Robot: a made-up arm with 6 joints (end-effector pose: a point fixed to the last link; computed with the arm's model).
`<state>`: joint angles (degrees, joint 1 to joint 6).
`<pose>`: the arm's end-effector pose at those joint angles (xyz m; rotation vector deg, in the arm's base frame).
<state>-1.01 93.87 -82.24 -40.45 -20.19 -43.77</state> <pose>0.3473 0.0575 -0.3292 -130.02 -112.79 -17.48</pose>
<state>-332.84 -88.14 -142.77 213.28 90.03 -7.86</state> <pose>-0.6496 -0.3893 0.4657 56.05 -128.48 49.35</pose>
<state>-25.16 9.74 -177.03 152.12 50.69 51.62</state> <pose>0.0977 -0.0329 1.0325 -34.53 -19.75 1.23</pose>
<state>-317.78 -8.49 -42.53 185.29 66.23 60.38</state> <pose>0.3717 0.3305 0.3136 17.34 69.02 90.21</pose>
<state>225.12 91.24 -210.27 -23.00 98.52 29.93</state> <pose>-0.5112 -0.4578 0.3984 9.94 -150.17 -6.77</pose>
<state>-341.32 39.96 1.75 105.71 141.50 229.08</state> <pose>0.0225 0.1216 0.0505 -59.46 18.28 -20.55</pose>
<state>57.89 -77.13 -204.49 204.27 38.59 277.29</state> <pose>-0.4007 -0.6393 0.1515 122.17 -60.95 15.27</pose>
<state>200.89 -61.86 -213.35 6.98 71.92 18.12</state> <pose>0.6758 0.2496 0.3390 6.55 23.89 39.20</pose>
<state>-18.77 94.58 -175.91 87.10 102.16 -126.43</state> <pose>0.7345 -0.1402 0.1749 -60.48 -88.05 -92.56</pose>
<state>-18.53 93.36 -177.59 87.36 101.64 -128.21</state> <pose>0.7359 -0.1379 0.2046 -58.15 -91.88 -95.64</pose>
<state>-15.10 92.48 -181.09 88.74 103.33 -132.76</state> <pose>0.7370 -0.0904 0.2467 -46.80 -98.95 -98.75</pose>
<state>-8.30 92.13 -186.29 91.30 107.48 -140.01</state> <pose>0.7258 0.0032 0.2964 -24.94 -106.32 -100.92</pose>
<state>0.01 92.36 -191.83 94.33 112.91 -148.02</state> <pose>0.6927 0.1111 0.3395 1.64 -108.89 -101.12</pose>
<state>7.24 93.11 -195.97 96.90 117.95 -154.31</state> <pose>0.6506 0.1963 0.3629 23.34 -106.01 -99.43</pose>
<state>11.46 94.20 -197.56 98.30 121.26 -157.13</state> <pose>0.6243 0.2422 0.3623 33.63 -101.93 -96.94</pose>
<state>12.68 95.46 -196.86 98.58 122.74 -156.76</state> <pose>0.6209 0.2561 0.3430 33.64 -99.50 -94.49</pose>
